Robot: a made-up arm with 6 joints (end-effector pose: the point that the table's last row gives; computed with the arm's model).
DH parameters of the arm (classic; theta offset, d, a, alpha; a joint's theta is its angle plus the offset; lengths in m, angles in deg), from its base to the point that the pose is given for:
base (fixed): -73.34 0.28 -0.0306 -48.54
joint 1: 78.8 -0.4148 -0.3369 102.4
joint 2: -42.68 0.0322 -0.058 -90
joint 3: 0 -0.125 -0.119 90
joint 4: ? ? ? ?
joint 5: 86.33 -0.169 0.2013 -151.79
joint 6: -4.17 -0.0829 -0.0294 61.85
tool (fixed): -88.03 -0.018 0 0
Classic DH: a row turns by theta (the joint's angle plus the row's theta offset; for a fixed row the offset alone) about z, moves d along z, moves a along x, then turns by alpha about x.
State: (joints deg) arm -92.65 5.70 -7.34 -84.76 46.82 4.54
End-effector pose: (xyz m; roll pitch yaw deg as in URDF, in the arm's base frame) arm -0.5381 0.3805 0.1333 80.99 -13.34 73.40
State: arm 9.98 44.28 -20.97 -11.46 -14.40 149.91
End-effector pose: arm -0.6774 -0.4142 0.3377 -101.12 81.41 -129.11
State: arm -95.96 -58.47 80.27 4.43 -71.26 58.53
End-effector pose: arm -0.3828 0.3015 -0.0748 -176.03 19.92 61.64
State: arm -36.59 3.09 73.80 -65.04 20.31 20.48
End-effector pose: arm -0.6182 -0.0480 0.0771 -55.62 -19.87 -143.17
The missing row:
joint 4: 0 0.072 -0.038 90
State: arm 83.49 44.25 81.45 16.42 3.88 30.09
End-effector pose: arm -0.2140 -0.2695 -0.1428 173.74 16.00 169.52
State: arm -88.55 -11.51 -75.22 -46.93 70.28 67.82
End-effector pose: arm -0.1539 0.4283 0.0916 81.41 15.33 50.84
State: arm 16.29 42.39 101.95 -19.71 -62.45 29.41
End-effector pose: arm -0.5633 -0.1209 0.1845 157.61 43.93 -173.33
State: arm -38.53 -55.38 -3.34 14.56 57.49 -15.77
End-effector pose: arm -0.4072 -0.0246 0.5546 101.23 -16.18 140.19
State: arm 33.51 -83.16 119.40 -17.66 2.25 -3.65
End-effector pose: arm -0.6499 -0.2950 0.2759 171.05 -47.42 -84.69
